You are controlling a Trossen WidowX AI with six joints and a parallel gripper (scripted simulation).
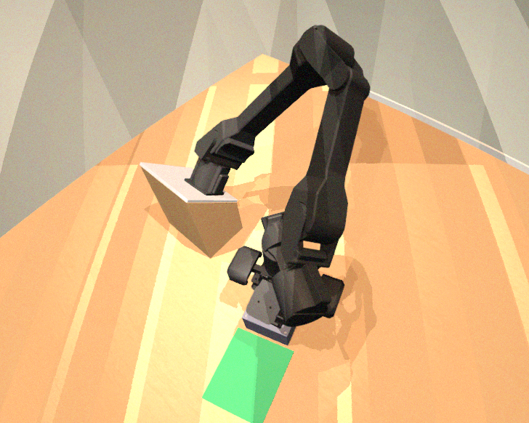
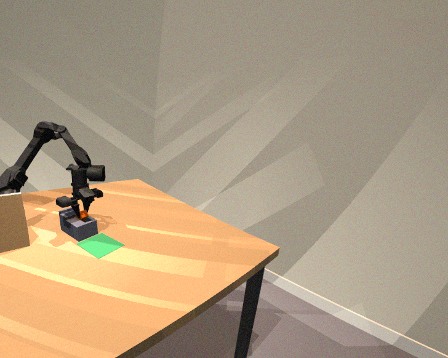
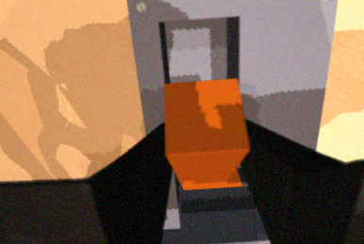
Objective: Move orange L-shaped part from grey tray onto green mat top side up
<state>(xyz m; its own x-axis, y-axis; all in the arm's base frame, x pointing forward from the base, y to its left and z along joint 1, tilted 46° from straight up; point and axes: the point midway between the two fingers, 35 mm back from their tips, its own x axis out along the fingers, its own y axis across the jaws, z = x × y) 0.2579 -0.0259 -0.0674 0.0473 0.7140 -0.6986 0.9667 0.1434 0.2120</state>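
The green mat lies 14 cm to the right of my gripper tip, 8 cm below it and 2 cm ahead of it. From my gripper tip the other things lie so: orange L-shaped part 3 cm to the left, 3 cm below, 2 cm behind.
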